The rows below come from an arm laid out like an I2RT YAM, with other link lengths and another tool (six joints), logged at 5 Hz.
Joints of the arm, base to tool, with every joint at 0 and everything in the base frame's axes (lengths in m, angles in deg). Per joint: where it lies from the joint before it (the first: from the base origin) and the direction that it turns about. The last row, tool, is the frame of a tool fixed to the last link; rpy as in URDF.
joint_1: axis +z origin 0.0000 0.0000 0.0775
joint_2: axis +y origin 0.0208 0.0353 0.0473
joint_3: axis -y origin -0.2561 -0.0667 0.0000
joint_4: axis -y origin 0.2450 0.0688 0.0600
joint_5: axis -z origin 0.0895 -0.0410 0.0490
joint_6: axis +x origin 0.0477 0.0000 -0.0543
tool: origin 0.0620 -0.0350 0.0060 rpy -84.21 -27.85 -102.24
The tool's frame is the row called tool.
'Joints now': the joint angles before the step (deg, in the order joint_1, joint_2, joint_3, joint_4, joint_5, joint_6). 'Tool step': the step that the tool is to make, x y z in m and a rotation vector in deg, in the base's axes. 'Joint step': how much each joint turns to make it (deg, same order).
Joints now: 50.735 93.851 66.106 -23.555 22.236 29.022
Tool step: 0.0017 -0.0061 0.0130 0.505 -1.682 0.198
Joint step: -0.705 -2.278 -0.365 0.090 0.172 -1.423
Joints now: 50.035 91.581 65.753 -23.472 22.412 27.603
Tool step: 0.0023 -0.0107 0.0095 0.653 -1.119 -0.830
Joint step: -1.310 -2.273 -0.799 0.014 0.001 -0.693
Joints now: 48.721 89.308 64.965 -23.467 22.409 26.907
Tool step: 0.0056 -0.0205 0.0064 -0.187 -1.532 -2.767
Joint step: -2.510 -2.395 -1.669 0.454 1.096 -0.721
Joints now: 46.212 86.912 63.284 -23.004 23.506 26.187
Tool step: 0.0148 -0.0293 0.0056 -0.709 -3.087 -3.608
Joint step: -4.595 -2.172 -2.595 3.304 1.187 -2.813
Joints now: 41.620 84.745 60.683 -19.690 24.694 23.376
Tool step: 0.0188 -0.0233 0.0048 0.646 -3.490 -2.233
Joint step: -4.822 -0.937 -2.148 5.675 -0.807 -3.283
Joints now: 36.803 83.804 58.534 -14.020 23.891 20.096
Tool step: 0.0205 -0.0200 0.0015 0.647 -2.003 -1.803
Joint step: -4.709 0.976 -0.308 4.257 -1.929 -2.448
